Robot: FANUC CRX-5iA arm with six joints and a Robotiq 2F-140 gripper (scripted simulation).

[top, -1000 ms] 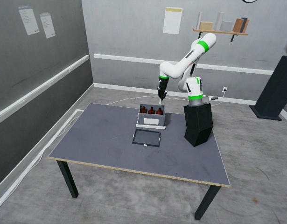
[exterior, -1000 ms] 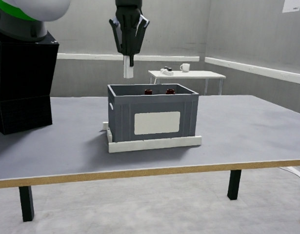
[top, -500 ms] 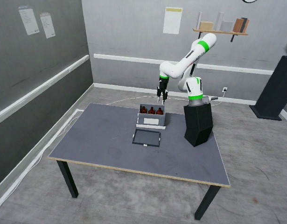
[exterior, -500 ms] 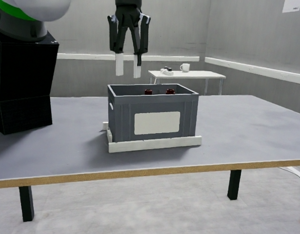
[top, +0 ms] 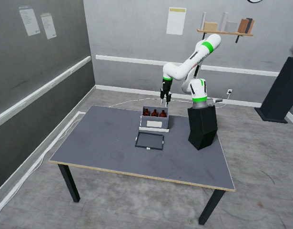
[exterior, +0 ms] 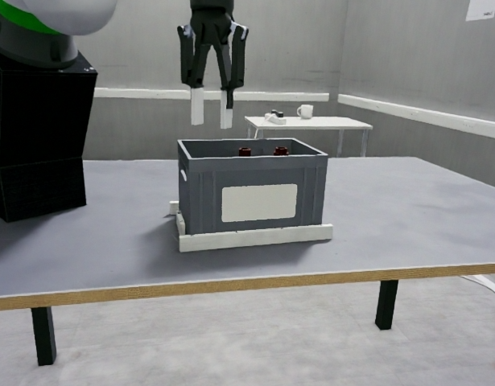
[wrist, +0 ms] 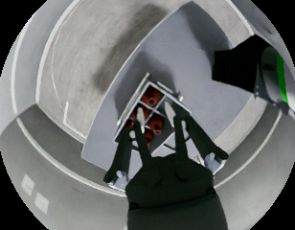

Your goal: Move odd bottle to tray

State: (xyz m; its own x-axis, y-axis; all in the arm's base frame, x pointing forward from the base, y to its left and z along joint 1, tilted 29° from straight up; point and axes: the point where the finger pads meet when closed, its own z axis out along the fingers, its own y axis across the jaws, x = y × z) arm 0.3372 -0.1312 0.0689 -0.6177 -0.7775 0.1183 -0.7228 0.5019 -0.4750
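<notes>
Right now my hand is 170 mm above the grey crate, 80 mm short of it and 50 mm to the right of it. Also, from my hand: dark tray 310 mm to the left, 240 mm below, 100 mm ahead.
</notes>
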